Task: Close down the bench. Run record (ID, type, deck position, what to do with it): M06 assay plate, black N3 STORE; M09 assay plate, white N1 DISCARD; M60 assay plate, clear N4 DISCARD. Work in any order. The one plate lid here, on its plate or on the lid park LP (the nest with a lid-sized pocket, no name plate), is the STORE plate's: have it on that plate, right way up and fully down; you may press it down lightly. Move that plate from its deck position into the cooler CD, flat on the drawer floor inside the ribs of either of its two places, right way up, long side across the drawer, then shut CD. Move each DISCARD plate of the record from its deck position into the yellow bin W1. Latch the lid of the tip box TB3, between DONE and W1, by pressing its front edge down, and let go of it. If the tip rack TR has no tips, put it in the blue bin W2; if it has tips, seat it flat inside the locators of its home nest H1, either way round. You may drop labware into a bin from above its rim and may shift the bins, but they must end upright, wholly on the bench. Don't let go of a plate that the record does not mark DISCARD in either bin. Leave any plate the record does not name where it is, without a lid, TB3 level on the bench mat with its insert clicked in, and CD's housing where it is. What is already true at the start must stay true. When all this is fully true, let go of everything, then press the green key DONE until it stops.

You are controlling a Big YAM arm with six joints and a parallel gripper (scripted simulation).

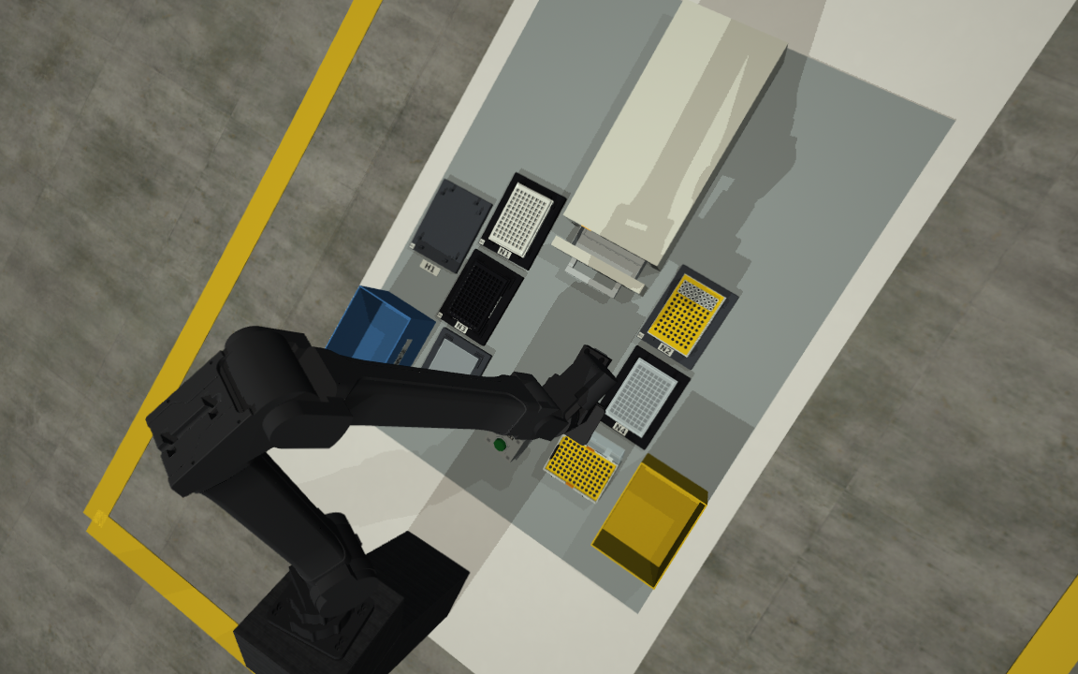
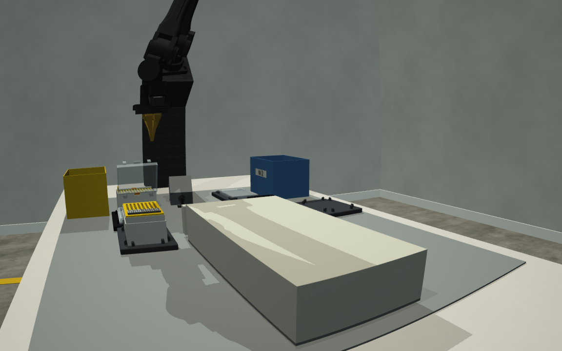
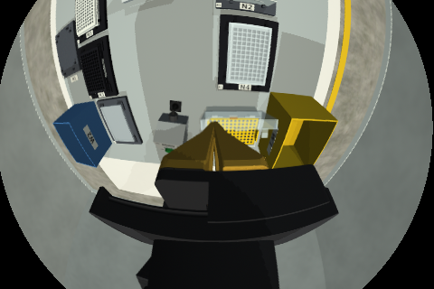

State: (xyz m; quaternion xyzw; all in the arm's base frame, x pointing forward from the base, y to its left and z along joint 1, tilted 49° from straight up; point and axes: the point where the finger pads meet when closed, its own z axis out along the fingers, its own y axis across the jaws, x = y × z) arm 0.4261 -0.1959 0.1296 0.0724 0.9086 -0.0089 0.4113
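My gripper is now 70 mm past the tip box lid, 30 mm to the left of it and 110 mm above it. Round my hand: nest N4: 30 mm ahead, 80 mm to the right, 200 mm below; tip box TB3: 120 mm behind, 20 mm to the right, 150 mm below; clear plate: 30 mm ahead, 80 mm to the right, 190 mm below.
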